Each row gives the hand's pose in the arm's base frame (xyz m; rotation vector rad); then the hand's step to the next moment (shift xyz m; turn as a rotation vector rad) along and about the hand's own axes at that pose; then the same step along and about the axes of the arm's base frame.
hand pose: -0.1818 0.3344 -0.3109 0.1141 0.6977 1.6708
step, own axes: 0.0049 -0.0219 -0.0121 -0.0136 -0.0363 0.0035
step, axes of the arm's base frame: 0.0124 0.0012 -0.0223 0.0361 -0.0092 -0.0112
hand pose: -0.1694 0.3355 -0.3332 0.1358 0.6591 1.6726
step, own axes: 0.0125 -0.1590 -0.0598 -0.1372 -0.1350 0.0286
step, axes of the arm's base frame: 0.1090 0.0016 -0.1309 0.1605 -0.1098 -0.0055
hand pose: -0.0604 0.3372 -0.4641 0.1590 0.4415 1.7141
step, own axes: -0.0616 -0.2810 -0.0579 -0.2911 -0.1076 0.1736
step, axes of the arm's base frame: 0.2497 -0.0348 -0.1502 0.2158 -0.2336 0.1590
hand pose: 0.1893 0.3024 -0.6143 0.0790 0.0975 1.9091
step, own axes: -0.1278 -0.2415 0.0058 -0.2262 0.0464 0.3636
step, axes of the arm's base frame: 0.2695 -0.0401 -0.0209 0.0694 -0.2181 0.3649
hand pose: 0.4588 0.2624 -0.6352 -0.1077 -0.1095 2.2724
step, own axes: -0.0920 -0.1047 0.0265 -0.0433 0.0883 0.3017
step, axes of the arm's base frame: 0.1354 -0.0037 0.0421 -0.0732 -0.1030 0.2911
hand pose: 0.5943 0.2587 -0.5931 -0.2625 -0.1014 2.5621
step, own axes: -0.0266 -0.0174 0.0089 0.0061 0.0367 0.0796
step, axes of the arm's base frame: 0.0292 0.0002 0.0153 -0.0408 -0.0290 0.0722
